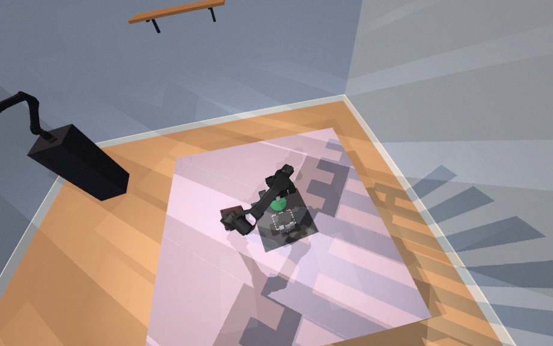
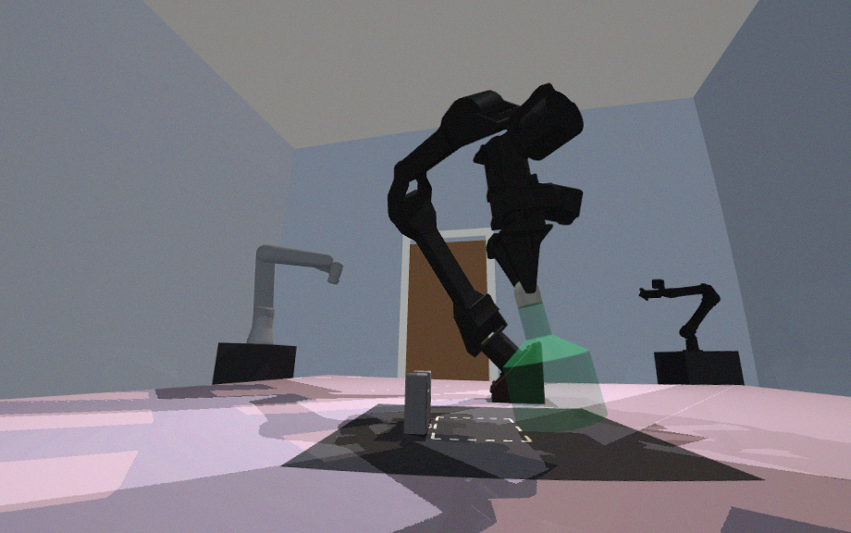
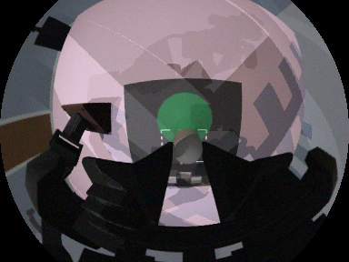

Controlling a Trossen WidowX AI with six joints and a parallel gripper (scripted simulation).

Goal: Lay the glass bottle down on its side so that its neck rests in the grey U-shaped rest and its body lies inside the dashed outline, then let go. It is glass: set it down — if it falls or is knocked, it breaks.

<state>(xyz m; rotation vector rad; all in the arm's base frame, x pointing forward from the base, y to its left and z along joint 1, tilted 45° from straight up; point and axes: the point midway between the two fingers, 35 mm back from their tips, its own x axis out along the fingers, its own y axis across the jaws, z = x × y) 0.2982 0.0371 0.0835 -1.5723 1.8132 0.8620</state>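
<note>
The dark mat lies 15 cm below my gripper tip and 5 cm to the right of it. Also, from my gripper tip: green glass bottle: 5 cm below, 1 cm to the left.
</note>
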